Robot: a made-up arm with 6 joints.
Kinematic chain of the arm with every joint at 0, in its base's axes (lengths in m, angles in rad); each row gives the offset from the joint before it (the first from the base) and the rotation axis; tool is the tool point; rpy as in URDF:
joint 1: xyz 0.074 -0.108 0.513 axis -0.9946 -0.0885 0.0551
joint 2: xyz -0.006 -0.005 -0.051 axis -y
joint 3: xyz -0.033 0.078 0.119 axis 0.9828 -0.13 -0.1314
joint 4: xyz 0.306 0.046 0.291 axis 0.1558 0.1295 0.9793
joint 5: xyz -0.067 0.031 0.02 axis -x
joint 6: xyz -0.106 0.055 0 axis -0.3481 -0.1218 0.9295
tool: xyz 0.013 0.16 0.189 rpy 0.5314 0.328 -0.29
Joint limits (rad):
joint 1: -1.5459..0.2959
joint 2: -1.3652..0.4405
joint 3: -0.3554..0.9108
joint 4: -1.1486..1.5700
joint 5: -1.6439..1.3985
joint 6: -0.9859..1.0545
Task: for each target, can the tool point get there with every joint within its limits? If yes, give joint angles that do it. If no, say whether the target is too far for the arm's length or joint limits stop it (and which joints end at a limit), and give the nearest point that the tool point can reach.
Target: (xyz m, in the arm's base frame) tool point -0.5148 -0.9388 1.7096
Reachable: no: too far | nearest point -0.0872 -0.5114 1.1038 | short by 0.856 m
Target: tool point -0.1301 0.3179 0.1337
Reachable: no: joint limits stop it (at a limit: joint 2, joint 3, joint 5) | nearest point 0.1473 0.3031 0.1531 | short by 0.278 m
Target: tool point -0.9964 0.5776 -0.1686
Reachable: no: too far | nearest point -0.1655 0.3345 0.5655 | short by 1.135 m
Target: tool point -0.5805 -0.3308 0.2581
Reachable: no: joint limits stop it (at a limit: joint 1, joint 2, joint 3, joint 6) | nearest point -0.3070 -0.3867 0.2947 | short by 0.282 m
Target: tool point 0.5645 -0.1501 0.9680
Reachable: yes | joints -0.9956 -0.9444 -0.1421 -0.0567 -0.3065 0.8611
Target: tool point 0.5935 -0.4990 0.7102
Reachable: yes | joints -0.9547 -0.5702 -0.1086 0.5590 -1.3604 0.4039
